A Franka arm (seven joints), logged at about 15 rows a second.
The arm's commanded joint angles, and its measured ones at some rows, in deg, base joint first. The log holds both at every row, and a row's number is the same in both.
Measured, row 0:
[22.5, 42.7, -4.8, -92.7, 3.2, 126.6, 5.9]
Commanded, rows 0 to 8:
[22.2, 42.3, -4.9, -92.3, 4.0, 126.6, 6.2]
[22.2, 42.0, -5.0, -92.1, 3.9, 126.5, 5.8]
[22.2, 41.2, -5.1, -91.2, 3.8, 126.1, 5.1]
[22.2, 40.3, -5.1, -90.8, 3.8, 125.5, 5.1]
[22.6, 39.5, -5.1, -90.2, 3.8, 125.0, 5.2]
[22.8, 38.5, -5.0, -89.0, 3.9, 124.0, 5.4]
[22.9, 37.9, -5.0, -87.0, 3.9, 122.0, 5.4]
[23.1, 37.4, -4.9, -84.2, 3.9, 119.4, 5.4]
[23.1, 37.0, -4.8, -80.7, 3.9, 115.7, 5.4]
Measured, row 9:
[22.9, 38.7, -5.1, -85.9, 3.3, 121.9, 5.9]
